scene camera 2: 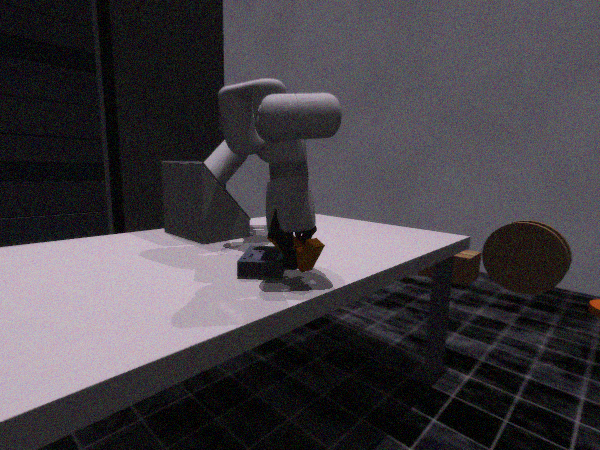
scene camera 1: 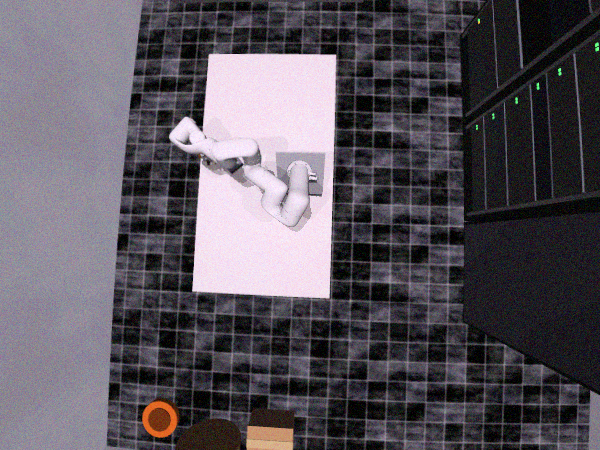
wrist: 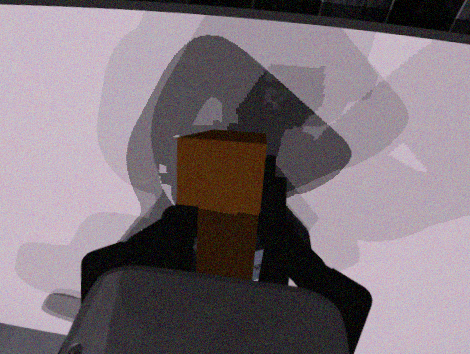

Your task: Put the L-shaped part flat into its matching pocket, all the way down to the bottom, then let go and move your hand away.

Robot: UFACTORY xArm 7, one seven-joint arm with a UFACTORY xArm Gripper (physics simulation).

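Frame: origin at the arm's base, x ahead, y left, z up, level; metres.
Where they show: gripper, fingertip midpoint: (scene camera 2: pixel 297 267); arm's base, link origin: (scene camera 2: pixel 203 185) (scene camera 1: pixel 299 171).
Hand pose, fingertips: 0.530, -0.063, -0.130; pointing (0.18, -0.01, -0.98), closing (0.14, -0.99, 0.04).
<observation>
Each offset is from my fingertips to the centre of the thing, as dx, dy, dz. Level surfaces: height alone.
The orange L-shaped part {-0.009, +0.001, +0.051} (scene camera 2: pixel 310 254) (wrist: pixel 221 175) is held tilted, with one end hanging low over the table beside the dark block. My gripper (scene camera 2: pixel 291 250) (wrist: pixel 238 167) is shut on the part; in the wrist view its black fingers stand on both sides of it. The dark blue-grey block {-0.107, -0.001, -0.011} (scene camera 2: pixel 260 264) with the pocket lies flat on the table, to the left of the part in the second scene view. The part is outside the pocket. A small sliver of the block shows between the fingers in the wrist view. The pocket's shape is mostly hidden.
The white table {dz -0.029} (scene camera 1: pixel 265 260) (scene camera 2: pixel 125 310) has its edge near the part. The arm's grey pedestal (scene camera 1: pixel 316 187) (scene camera 2: pixel 200 200) stands behind the block. Dark cabinets (scene camera 1: pixel 510 260) stand beyond the table. An orange ring-shaped object (scene camera 1: pixel 146 419) is on the floor.
</observation>
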